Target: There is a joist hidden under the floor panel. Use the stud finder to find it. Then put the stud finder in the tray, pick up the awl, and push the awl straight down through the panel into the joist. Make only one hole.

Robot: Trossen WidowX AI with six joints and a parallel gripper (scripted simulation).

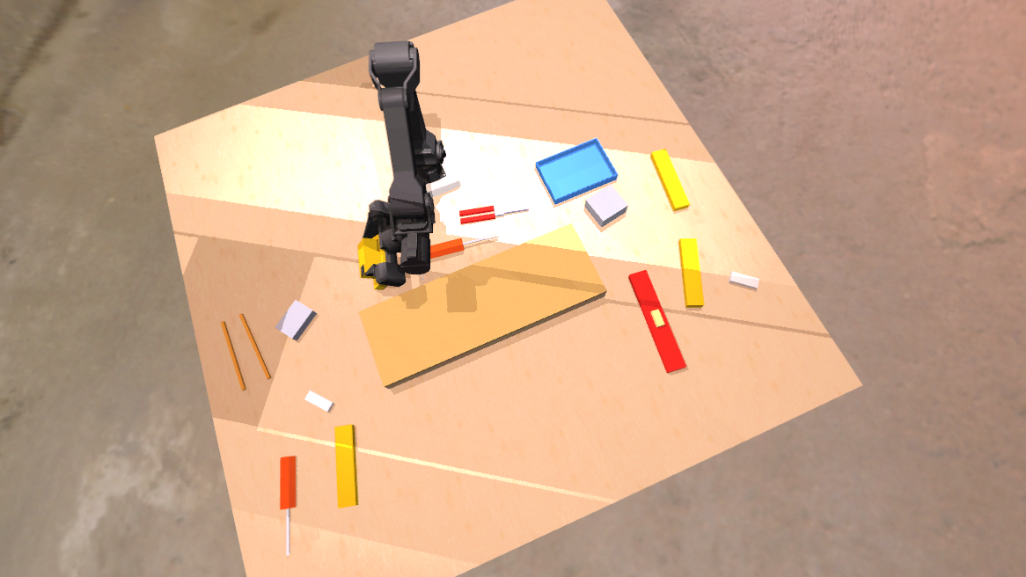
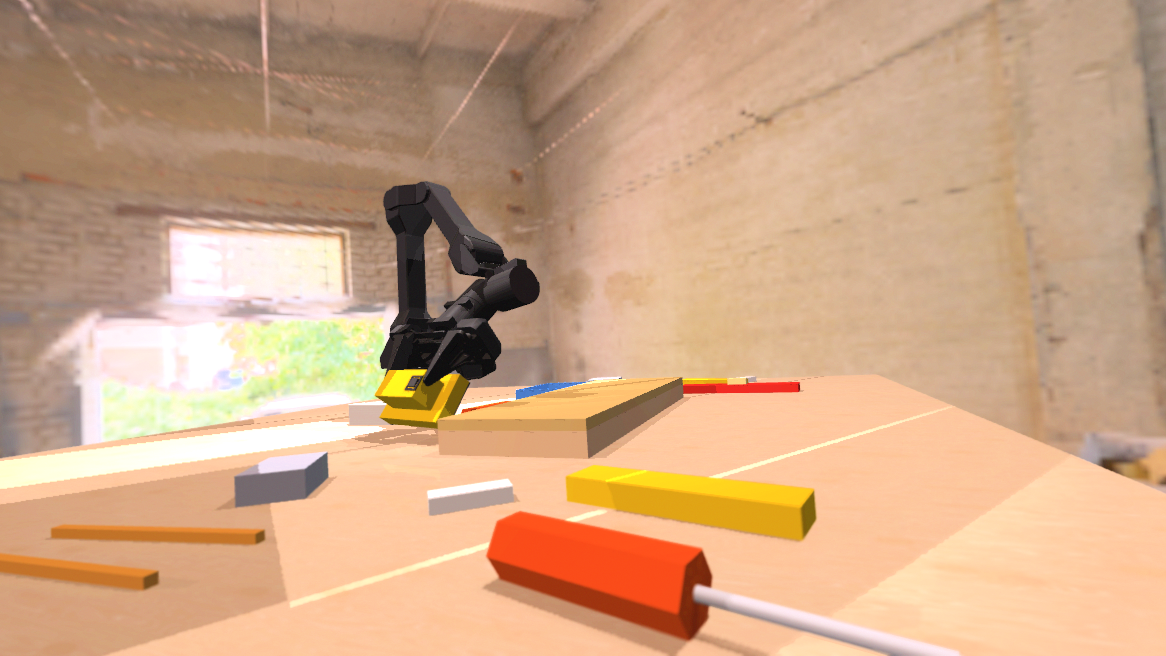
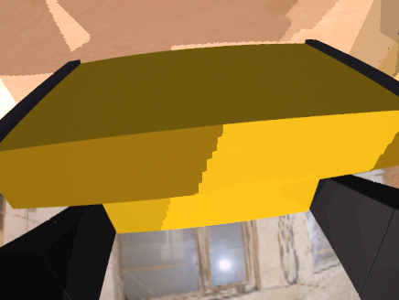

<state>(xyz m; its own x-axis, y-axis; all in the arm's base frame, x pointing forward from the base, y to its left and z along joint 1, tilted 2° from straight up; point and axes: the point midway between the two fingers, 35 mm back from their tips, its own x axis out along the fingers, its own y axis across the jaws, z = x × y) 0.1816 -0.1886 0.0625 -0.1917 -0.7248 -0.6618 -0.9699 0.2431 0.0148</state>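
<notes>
Right now the awl is 10 cm to the left of my gripper tip, 7 cm below it and 2 cm ahead of it. From my gripper tip the other things lie so: red level 53 cm to the left, 38 cm ahead, 6 cm below; then stud finder 2 cm ahead, 1 cm below; then blue tray 54 cm to the left, 6 cm below, 3 cm behind.
</notes>
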